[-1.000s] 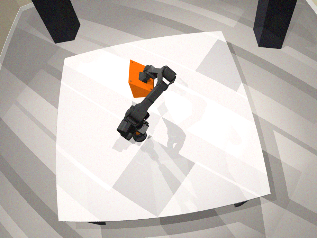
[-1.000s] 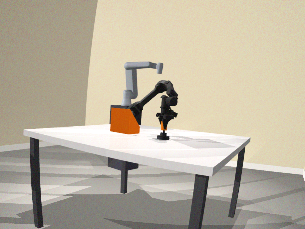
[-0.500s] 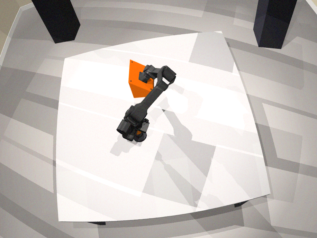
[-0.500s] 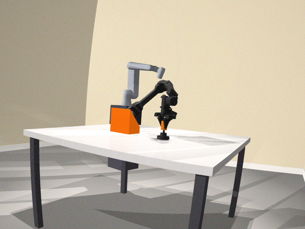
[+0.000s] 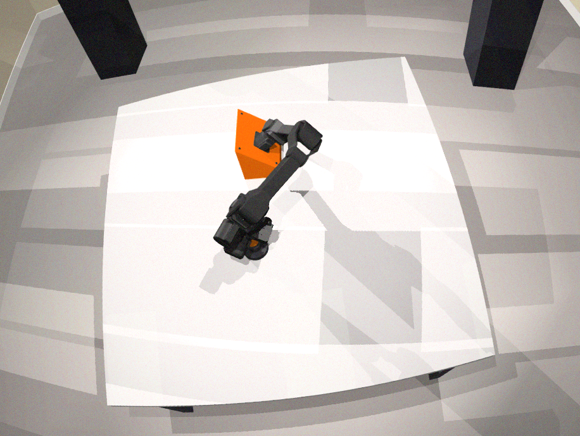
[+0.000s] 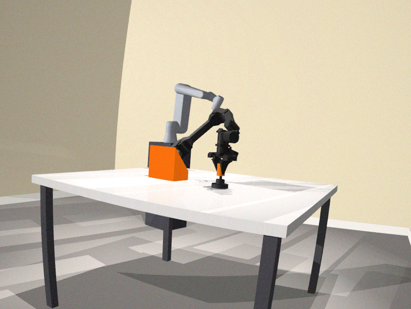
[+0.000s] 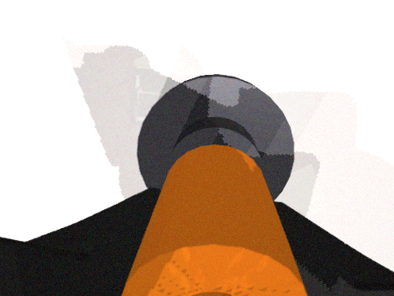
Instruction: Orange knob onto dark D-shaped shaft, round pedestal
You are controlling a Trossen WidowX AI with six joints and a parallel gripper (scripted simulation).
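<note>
The orange knob is 20 mm above my gripper tip. Round my gripper tip: dark round pedestal 40 mm below.
</note>
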